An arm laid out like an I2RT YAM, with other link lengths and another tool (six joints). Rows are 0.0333 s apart.
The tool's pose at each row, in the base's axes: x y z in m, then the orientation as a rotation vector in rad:
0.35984, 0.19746, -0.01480, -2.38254, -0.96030, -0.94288
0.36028, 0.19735, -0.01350, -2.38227, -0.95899, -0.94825
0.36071, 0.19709, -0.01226, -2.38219, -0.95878, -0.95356
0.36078, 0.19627, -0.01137, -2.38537, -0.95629, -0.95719
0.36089, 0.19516, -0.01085, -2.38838, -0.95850, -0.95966
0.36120, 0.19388, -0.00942, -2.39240, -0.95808, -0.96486
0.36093, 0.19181, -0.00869, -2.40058, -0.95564, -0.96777
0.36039, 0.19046, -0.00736, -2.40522, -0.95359, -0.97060
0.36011, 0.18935, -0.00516, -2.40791, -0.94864, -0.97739
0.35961, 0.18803, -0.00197, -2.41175, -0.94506, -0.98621
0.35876, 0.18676, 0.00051, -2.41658, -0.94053, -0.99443
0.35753, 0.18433, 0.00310, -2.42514, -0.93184, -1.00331
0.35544, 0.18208, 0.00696, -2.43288, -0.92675, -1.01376
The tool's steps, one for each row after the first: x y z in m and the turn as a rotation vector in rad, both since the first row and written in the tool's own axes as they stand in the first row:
0.00111, 0.00025, -0.00077, -0.00246, 0.00318, -0.00038
0.00211, 0.00060, -0.00159, -0.00508, 0.00596, -0.00154
0.00242, 0.00111, -0.00264, -0.00938, 0.00681, -0.00070
0.00235, 0.00189, -0.00359, -0.01305, 0.00598, -0.00291
0.00296, 0.00283, -0.00518, -0.01885, 0.00667, -0.00394
0.00240, 0.00396, -0.00700, -0.02675, 0.00461, -0.00303
0.00245, 0.00435, -0.00893, -0.03181, 0.00419, -0.00234
0.00337, 0.00466, -0.01121, -0.03730, 0.00744, -0.00056
0.00479, 0.00484, -0.01439, -0.04475, 0.01077, -0.00028
0.00553, 0.00482, -0.01721, -0.05269, 0.01351, 0.00079
0.00563, 0.00530, -0.02094, -0.06386, 0.01567, 0.00454
0.00625, 0.00490, -0.02581, -0.07525, 0.01811, 0.00533

